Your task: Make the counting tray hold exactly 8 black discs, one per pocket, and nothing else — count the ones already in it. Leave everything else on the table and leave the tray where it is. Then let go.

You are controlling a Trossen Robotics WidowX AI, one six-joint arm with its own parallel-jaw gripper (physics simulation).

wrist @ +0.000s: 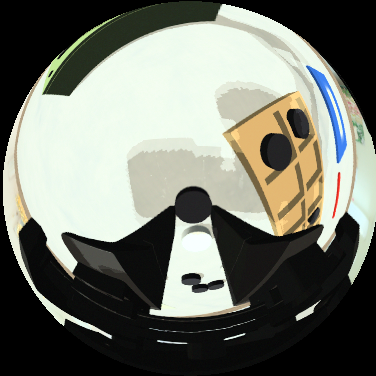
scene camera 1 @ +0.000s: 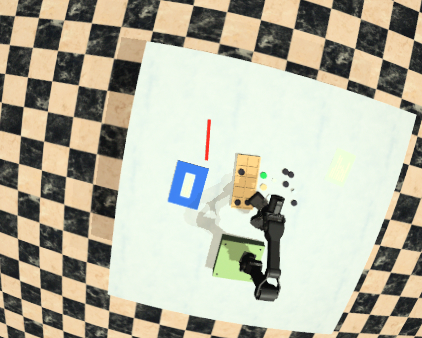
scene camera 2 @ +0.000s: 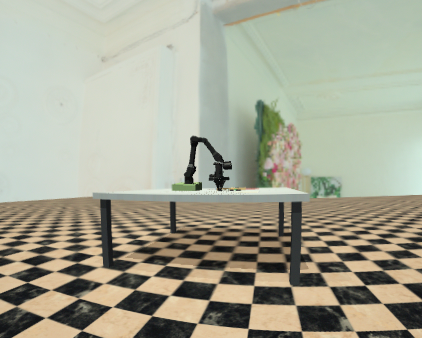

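The wooden counting tray (scene camera 1: 246, 178) (wrist: 280, 175) holds three black discs: two side by side at its near end (scene camera 1: 237, 202) (wrist: 276, 151) and one farther up (scene camera 1: 241, 171) (wrist: 314, 215). My gripper (scene camera 2: 219, 188) (wrist: 192, 210) is shut on another black disc (wrist: 193, 201), gripped between its fingertips low at the table, beside the tray's near end. The arm hides that disc in the scene view from above. More loose black discs (scene camera 1: 285, 184) (wrist: 191, 279) lie beyond, on the side away from the tray; one more (scene camera 1: 294, 203) lies apart.
A green disc (scene camera 1: 263, 175) and a tan disc (scene camera 1: 263, 186) lie close beside the tray. A white disc (wrist: 196, 240) lies just beyond the fingertips. A blue frame (scene camera 1: 174, 193) (wrist: 327, 100) and a red strip (scene camera 1: 208, 140) (wrist: 337, 195) lie across the tray. The green base block (scene camera 1: 225, 262) stands behind.
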